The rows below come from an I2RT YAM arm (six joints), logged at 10 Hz.
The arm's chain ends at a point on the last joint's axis. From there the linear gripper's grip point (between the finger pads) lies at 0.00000 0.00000 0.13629 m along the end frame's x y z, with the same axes.
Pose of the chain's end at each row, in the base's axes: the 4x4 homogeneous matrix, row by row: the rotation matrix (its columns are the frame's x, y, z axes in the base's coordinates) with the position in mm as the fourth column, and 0 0 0 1 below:
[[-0.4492 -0.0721 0.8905 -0.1], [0.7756 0.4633 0.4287 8.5], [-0.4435 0.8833 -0.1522 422.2], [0 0 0 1]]
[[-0.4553 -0.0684 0.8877 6.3], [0.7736 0.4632 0.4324 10.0], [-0.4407 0.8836 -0.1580 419.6], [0 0 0 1]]
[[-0.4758 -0.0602 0.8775 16.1], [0.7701 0.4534 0.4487 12.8], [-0.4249 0.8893 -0.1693 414.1], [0 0 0 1]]
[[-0.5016 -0.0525 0.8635 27.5], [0.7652 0.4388 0.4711 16.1], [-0.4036 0.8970 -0.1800 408.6], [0 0 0 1]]
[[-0.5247 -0.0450 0.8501 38.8], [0.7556 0.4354 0.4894 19.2], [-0.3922 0.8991 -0.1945 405.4], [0 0 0 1]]
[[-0.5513 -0.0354 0.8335 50.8], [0.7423 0.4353 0.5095 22.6], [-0.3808 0.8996 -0.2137 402.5], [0 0 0 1]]
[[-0.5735 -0.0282 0.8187 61.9], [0.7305 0.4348 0.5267 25.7], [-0.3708 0.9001 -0.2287 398.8], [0 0 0 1]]
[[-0.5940 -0.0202 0.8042 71.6], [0.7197 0.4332 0.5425 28.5], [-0.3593 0.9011 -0.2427 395.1], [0 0 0 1]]
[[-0.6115 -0.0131 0.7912 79.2], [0.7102 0.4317 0.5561 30.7], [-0.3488 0.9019 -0.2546 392.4], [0 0 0 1]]
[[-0.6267 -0.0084 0.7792 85.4], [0.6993 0.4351 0.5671 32.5], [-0.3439 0.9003 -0.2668 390.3], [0 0 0 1]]
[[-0.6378 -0.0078 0.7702 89.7], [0.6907 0.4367 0.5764 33.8], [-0.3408 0.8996 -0.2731 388.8], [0 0 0 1]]
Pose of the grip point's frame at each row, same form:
[[-0.4492 -0.0721 0.8905 121.3], [0.7756 0.4633 0.4287 66.9], [-0.4435 0.8833 -0.1522 401.5], [0 0 0 1]]
[[-0.4553 -0.0684 0.8877 127.3], [0.7736 0.4632 0.4324 68.9], [-0.4407 0.8836 -0.1580 398.1], [0 0 0 1]]
[[-0.4758 -0.0602 0.8775 135.7], [0.7701 0.4534 0.4487 74.0], [-0.4249 0.8893 -0.1693 391.0], [0 0 0 1]]
[[-0.5016 -0.0525 0.8635 145.2], [0.7652 0.4388 0.4711 80.3], [-0.4036 0.8970 -0.1800 384.1], [0 0 0 1]]
[[-0.5247 -0.0450 0.8501 154.7], [0.7556 0.4354 0.4894 85.9], [-0.3922 0.8991 -0.1945 378.9], [0 0 0 1]]
[[-0.5513 -0.0354 0.8335 164.4], [0.7423 0.4353 0.5095 92.0], [-0.3808 0.8996 -0.2137 373.4], [0 0 0 1]]
[[-0.5735 -0.0282 0.8187 173.5], [0.7305 0.4348 0.5267 97.5], [-0.3708 0.9001 -0.2287 367.6], [0 0 0 1]]
[[-0.5940 -0.0202 0.8042 181.2], [0.7197 0.4332 0.5425 102.4], [-0.3593 0.9011 -0.2427 362.0], [0 0 0 1]]
[[-0.6115 -0.0131 0.7912 187.0], [0.7102 0.4317 0.5561 106.5], [-0.3488 0.9019 -0.2546 357.7], [0 0 0 1]]
[[-0.6267 -0.0084 0.7792 191.6], [0.6993 0.4351 0.5671 109.8], [-0.3439 0.9003 -0.2668 353.9], [0 0 0 1]]
[[-0.6378 -0.0078 0.7702 194.7], [0.6907 0.4367 0.5764 112.4], [-0.3408 0.8996 -0.2731 351.6], [0 0 0 1]]

